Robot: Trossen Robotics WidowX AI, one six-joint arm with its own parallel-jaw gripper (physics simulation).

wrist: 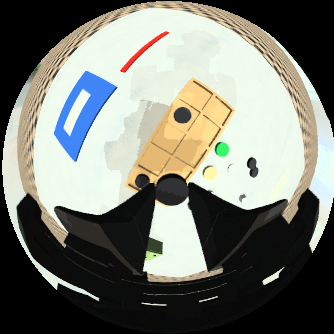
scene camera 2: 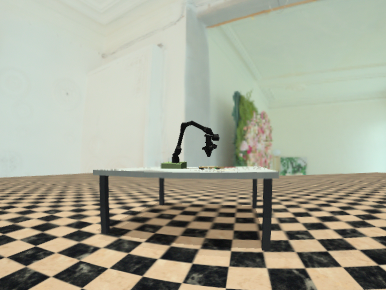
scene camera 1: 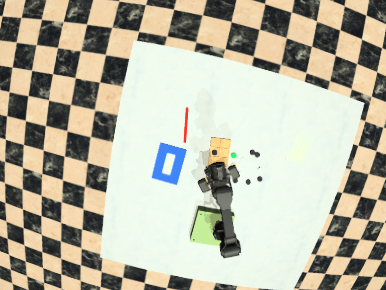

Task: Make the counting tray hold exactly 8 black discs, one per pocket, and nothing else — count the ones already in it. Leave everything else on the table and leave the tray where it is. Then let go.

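My gripper (scene camera 1: 218, 179) (scene camera 2: 209, 154) (wrist: 171, 186) is shut on a black disc (wrist: 171, 194) and holds it above the near end of the tan counting tray (scene camera 1: 225, 145) (scene camera 2: 210, 167) (wrist: 202, 95). In the wrist view, one black disc (wrist: 182, 115) (scene camera 1: 214, 152) lies in a left-column pocket toward the far end, and another black disc (wrist: 142, 180) lies in the left pocket at the near end. The held disc and fingers hide part of the near right corner. Loose black discs (scene camera 1: 252, 152) (scene camera 1: 259, 178) (scene camera 1: 248, 182) (wrist: 252, 163) lie right of the tray.
A green disc (scene camera 1: 233, 155) (wrist: 222, 149), a yellow disc (wrist: 210, 173) and a whitish disc (wrist: 231, 168) lie right of the tray. A blue frame (scene camera 1: 160, 162) (wrist: 84, 122) and red strip (scene camera 1: 186, 125) (wrist: 142, 50) lie left. A pale yellow sheet (scene camera 1: 300, 147) lies far right. The arm stands by a green block (scene camera 1: 205, 227) (scene camera 2: 173, 165).
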